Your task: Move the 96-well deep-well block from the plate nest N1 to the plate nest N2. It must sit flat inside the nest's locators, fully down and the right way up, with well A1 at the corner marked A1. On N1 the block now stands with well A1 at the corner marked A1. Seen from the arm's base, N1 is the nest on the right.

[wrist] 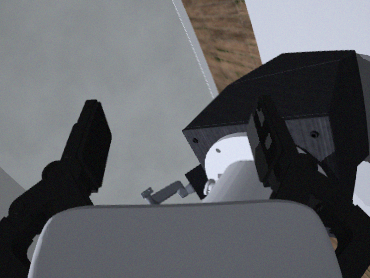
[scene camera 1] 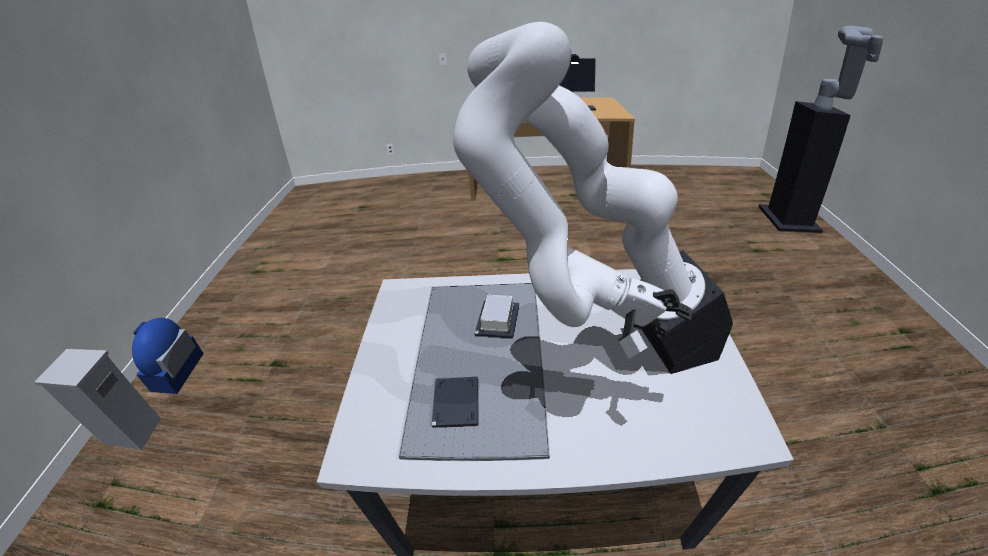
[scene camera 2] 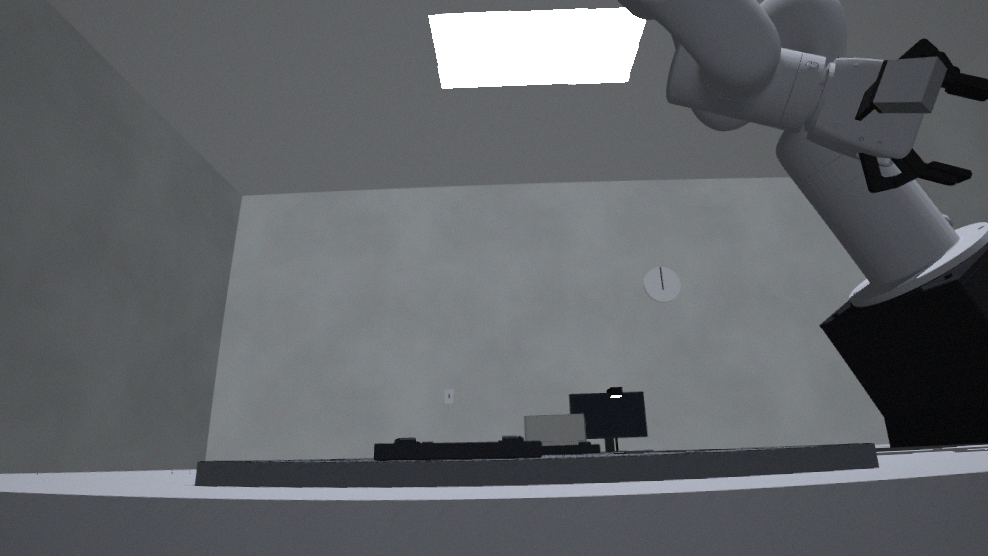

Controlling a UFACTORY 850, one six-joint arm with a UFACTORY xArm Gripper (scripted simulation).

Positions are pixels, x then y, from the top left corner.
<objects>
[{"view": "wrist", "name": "my gripper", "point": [178, 115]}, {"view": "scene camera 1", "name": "grey 96-well deep-well block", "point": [496, 316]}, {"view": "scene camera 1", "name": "dark plate nest N2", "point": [456, 399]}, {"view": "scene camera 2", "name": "grey 96-well deep-well block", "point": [563, 429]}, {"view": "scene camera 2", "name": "dark plate nest N2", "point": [515, 449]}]
</objects>
